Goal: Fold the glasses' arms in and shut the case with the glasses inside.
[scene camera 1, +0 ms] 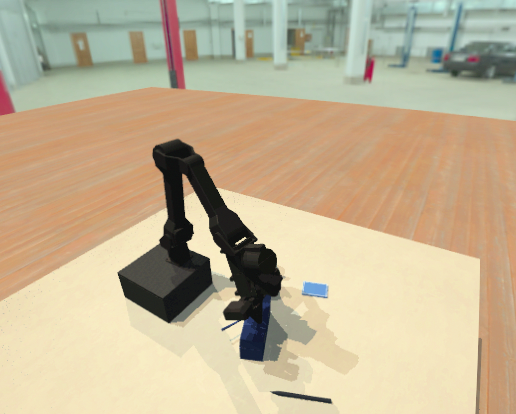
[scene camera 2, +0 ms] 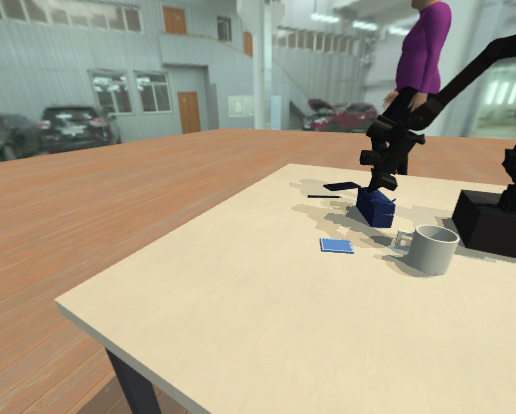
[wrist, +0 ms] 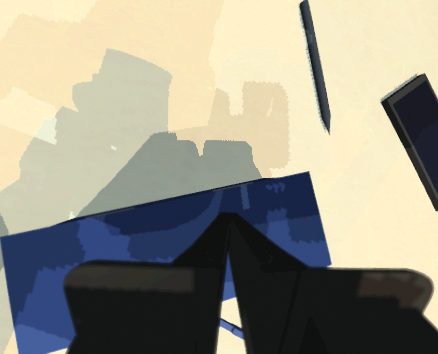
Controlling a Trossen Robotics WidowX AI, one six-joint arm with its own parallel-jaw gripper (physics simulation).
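Places are measured from the arm's base along level axes (x up, y right, z ahead), in metres.
Where they show: gripper, fingertip midpoint: (scene camera 1: 260, 323) (scene camera 2: 368, 192) (wrist: 227, 220); arm's base at its link origin: (scene camera 1: 179, 258).
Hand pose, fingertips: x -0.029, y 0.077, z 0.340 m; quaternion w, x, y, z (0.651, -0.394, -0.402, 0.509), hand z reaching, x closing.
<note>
Things, the pixels of their top centre, and the offset from my fingertips. "pt": a spot on its surface instead.
- thin blue bar at a spot on its surface: (wrist: 231, 328) (scene camera 1: 231, 324) (scene camera 2: 391, 201) pt dz -0.077, dx -0.028, dy +0.023 m
- dark pen at its top centre: (wrist: 320, 65) (scene camera 1: 300, 395) (scene camera 2: 325, 195) dz +0.154, dx -0.067, dy +0.087 m
- black phone at its top centre: (wrist: 435, 142) (scene camera 2: 342, 185) dz +0.112, dx -0.068, dy +0.252 m
- blue card at its top centre: (scene camera 2: 336, 244) (scene camera 1: 314, 288) dz +0.053, dx -0.071, dy -0.259 m
- grey mug at a spot on its surface: (scene camera 2: 432, 252) pt dz -0.146, dx -0.019, dy -0.287 m
The dark blue glasses case (scene camera 1: 253, 346) (scene camera 2: 381, 216) (wrist: 150, 242) stands upright on the table, with its lid down over the base or nearly so; a thin seam shows on its end in scene camera 2. A thin blue bar (scene camera 1: 230, 325) (scene camera 2: 393, 200) (wrist: 231, 328) sticks out from the case's side facing the robot base; it looks like an arm of the glasses. The rest of the glasses is hidden. My gripper (scene camera 1: 258, 319) (scene camera 2: 371, 190) (wrist: 227, 220) is shut and empty, with its fingertips at the top of the lid, touching or just above it.
A dark pen (scene camera 1: 302, 397) (scene camera 2: 324, 196) (wrist: 315, 65) and a black phone (scene camera 2: 341, 186) (wrist: 417, 137) lie beyond the case. A blue card (scene camera 1: 315, 289) (scene camera 2: 337, 246) lies to one side. A grey mug (scene camera 2: 432, 252) stands near the black robot base (scene camera 1: 167, 287) (scene camera 2: 482, 227).
</note>
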